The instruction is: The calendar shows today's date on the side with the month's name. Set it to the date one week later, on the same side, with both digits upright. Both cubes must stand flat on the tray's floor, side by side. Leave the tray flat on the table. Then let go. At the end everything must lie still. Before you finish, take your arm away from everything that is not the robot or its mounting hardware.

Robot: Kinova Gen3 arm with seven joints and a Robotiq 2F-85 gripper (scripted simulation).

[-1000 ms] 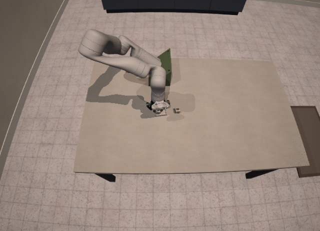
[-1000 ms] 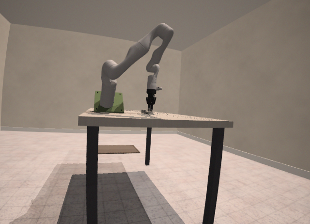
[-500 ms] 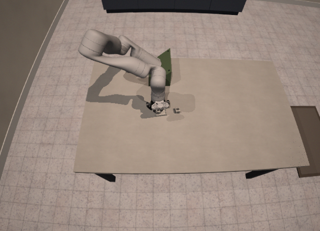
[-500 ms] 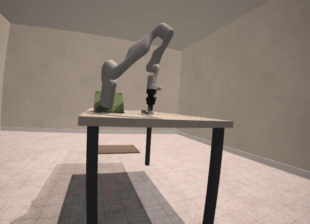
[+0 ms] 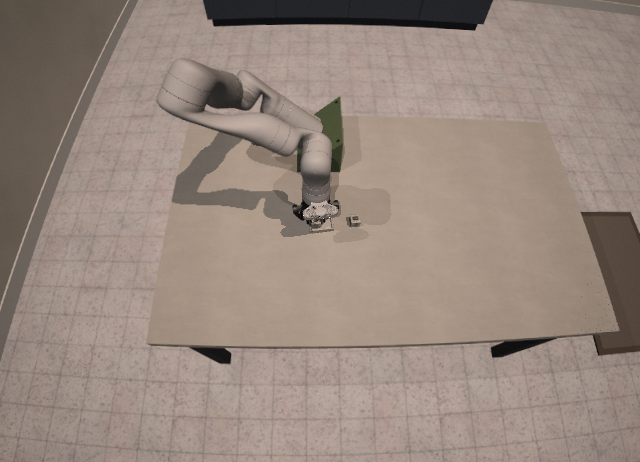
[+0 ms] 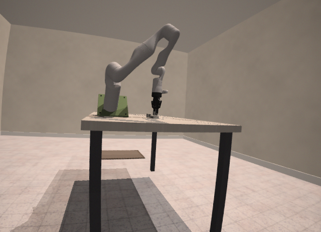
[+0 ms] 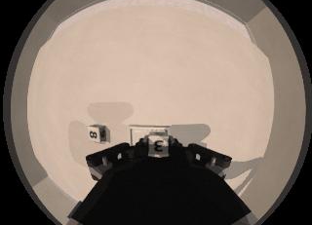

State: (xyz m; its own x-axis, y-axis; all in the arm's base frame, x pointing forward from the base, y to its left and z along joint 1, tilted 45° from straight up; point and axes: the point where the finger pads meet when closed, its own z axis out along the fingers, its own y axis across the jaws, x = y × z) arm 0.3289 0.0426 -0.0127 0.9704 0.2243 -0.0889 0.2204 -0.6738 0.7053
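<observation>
My gripper is now 1 cm past the white tray, 2 cm to the right of it and 4 cm above it.
</observation>
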